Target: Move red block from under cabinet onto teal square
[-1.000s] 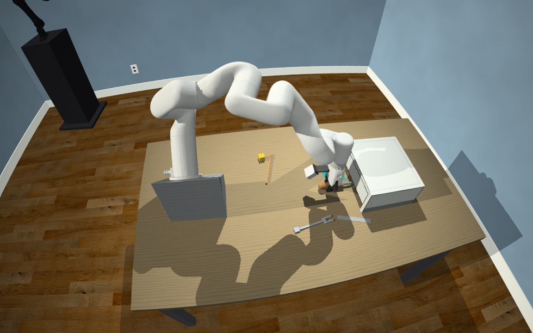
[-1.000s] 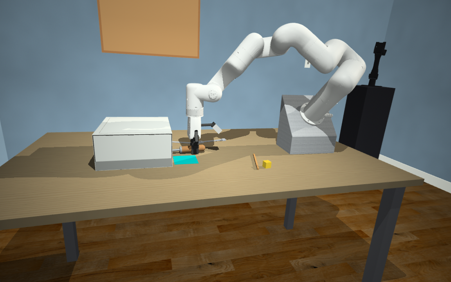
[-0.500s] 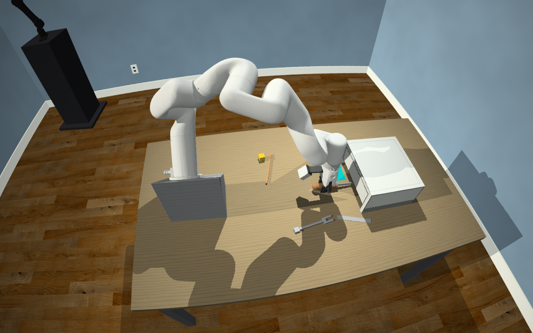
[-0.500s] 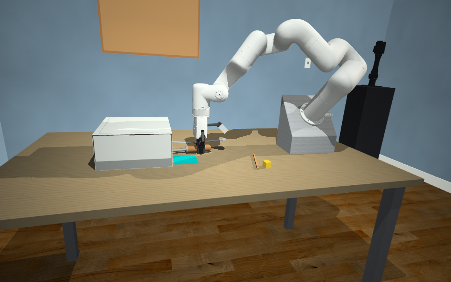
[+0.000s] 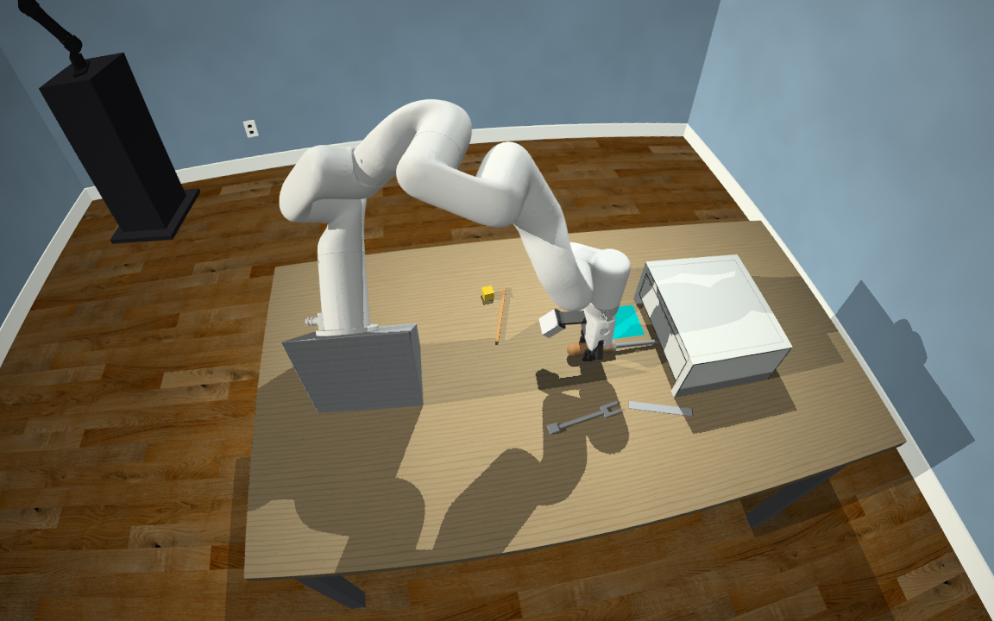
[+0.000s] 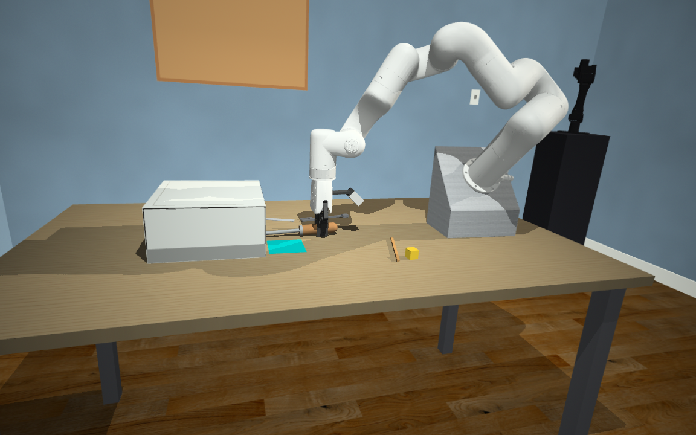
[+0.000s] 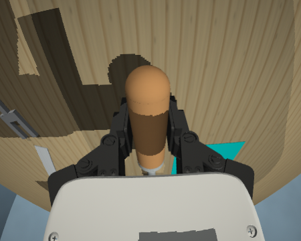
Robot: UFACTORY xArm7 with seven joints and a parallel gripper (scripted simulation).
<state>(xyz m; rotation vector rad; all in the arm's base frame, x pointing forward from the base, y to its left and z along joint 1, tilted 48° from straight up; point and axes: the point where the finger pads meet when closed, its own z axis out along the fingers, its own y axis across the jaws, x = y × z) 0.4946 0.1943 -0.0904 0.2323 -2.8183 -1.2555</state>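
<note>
My hand is 200 mm past the thin wooden stick, 120 mm to the right of it and 20 mm above it. Also, from my hand: grey forked tool (30 mm behind, 170 mm to the right, 20 mm below); then hooked tool with wooden handle (120 mm ahead, 50 mm to the left, 10 mm below); then teal square (100 mm ahead, 90 mm to the left, 20 mm below).
</note>
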